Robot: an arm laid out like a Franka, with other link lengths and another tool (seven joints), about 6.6 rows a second.
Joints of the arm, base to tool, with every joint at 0 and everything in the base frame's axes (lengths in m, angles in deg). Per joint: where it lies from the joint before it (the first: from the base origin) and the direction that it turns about. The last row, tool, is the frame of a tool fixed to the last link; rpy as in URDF.
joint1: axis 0 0 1 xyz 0 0 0.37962
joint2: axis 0 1 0 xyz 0 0 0
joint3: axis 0 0 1 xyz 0 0 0.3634
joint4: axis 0 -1 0 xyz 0.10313 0 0
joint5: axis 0 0 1 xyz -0.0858 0 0.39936
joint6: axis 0 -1 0 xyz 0 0 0
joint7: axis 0 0 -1 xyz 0.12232 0 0
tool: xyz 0 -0.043 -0.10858 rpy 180 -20.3 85.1
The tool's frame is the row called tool.
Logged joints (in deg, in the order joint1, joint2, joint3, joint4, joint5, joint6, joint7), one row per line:
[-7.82, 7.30, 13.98, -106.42, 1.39, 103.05, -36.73]
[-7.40, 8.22, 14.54, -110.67, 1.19, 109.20, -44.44]
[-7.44, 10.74, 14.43, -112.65, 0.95, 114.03, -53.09]
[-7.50, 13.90, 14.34, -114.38, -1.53, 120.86, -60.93]
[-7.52, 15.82, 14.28, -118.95, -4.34, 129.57, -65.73]
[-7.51, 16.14, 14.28, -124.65, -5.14, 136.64, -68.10]
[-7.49, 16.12, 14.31, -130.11, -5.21, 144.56, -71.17]
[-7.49, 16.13, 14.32, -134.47, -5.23, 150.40, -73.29]
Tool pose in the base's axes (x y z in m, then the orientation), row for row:
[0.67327, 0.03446, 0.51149, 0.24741, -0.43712, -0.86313, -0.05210]
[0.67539, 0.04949, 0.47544, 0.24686, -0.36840, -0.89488, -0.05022]
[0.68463, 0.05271, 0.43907, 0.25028, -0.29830, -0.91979, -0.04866]
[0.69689, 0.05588, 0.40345, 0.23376, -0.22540, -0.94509, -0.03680]
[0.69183, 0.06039, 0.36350, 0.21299, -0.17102, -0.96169, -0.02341]
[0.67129, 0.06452, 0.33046, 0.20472, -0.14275, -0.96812, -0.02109]
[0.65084, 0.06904, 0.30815, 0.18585, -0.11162, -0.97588, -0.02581]
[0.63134, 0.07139, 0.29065, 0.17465, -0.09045, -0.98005, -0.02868]
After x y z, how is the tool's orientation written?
As a quaternion, w x y z.
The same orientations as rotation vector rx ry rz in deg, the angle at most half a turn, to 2 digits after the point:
[-68.28, -134.83, -8.14]
[-57.56, -139.83, -7.85]
[-46.53, -143.46, -7.59]
[-35.46, -148.68, -5.79]
[-27.20, -152.96, -3.72]
[-22.81, -154.67, -3.37]
[-18.01, -157.50, -4.17]
[-14.69, -159.14, -4.66]

